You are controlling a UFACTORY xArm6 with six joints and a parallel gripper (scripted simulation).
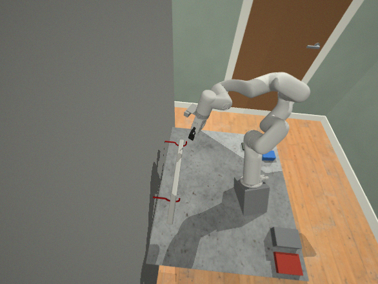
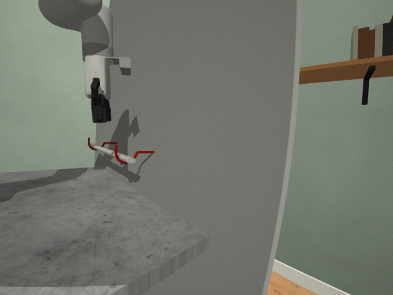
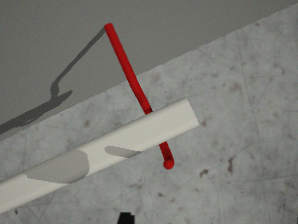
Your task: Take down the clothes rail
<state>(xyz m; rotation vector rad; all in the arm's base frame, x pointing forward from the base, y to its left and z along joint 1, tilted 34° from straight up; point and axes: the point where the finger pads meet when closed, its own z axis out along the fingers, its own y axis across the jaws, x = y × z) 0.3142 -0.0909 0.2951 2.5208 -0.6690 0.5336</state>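
My hand is 110 mm short of the clothes rail, 210 mm to the right of it and 120 mm above it. Also, from my hand: grey wall (230 mm ahead, 150 mm to the left, 150 mm above); blue block (540 mm behind, 10 mm to the left, 250 mm below); grey box (470 mm behind, 540 mm to the left, 250 mm below).
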